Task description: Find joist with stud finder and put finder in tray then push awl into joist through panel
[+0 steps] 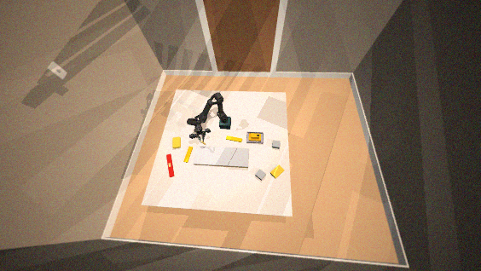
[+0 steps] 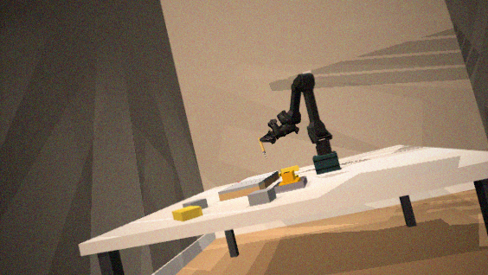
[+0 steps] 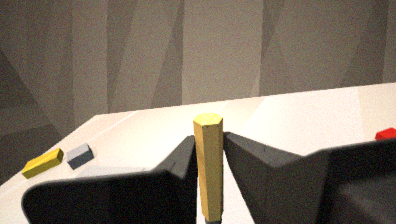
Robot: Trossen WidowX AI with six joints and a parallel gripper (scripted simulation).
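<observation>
Now: gripper tip 6 cm above the awl, 1 cm to the right of it and 1 cm past it. Round my gripper tip: stud finder (47 cm to the left, 18 cm below, 17 cm behind); red bar (34 cm to the right, 21 cm below, 16 cm ahead); grey tray (46 cm to the left, 21 cm below, 17 cm behind).
</observation>
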